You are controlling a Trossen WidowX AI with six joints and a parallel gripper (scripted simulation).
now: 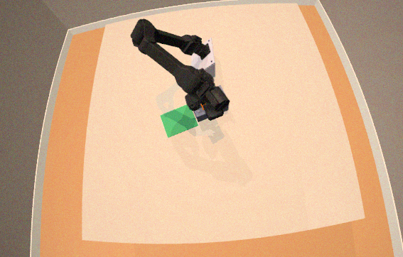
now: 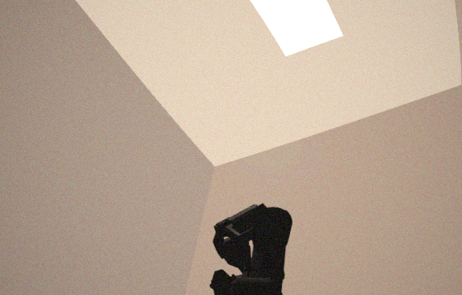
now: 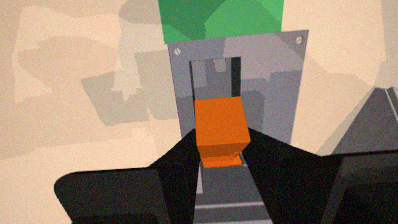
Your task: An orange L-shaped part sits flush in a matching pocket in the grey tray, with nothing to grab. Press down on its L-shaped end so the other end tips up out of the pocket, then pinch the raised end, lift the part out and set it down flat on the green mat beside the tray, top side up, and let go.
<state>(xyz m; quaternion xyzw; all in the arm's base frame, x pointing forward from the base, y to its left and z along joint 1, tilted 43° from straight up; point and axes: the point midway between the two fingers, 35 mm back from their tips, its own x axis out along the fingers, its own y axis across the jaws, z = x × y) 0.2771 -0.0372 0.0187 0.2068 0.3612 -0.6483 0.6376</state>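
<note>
Right now my gripper tip is 150 mm to the left of the green mat, 80 mm above it and 10 mm short of it. The rest, counted from my gripper tip: orange L-shaped part: 30 mm to the left, 30 mm below, 20 mm behind.
</note>
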